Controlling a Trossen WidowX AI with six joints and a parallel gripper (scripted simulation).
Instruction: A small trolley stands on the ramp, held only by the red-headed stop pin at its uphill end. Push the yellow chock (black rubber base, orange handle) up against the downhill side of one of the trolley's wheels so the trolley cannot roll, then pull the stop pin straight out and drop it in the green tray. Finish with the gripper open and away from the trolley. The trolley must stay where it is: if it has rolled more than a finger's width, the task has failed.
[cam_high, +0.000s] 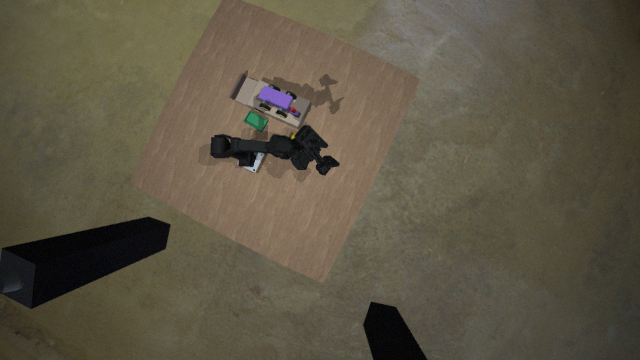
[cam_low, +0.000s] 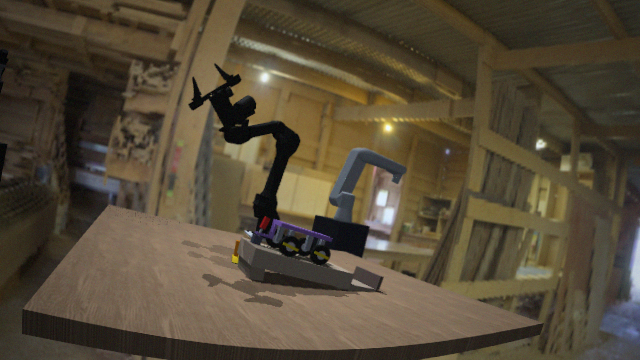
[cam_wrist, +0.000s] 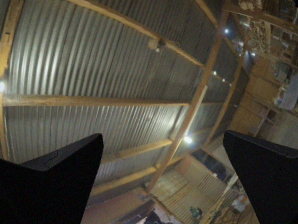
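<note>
The yellow chock lies 9 cm ahead of my gripper tip, 22 cm to the left of it and 55 cm below it. Also, from my gripper tip: green tray (14 cm ahead, 45 cm to the left, 58 cm below); then purple trolley (25 cm ahead, 34 cm to the left, 46 cm below); then red-headed stop pin (21 cm ahead, 23 cm to the left, 44 cm below).
</note>
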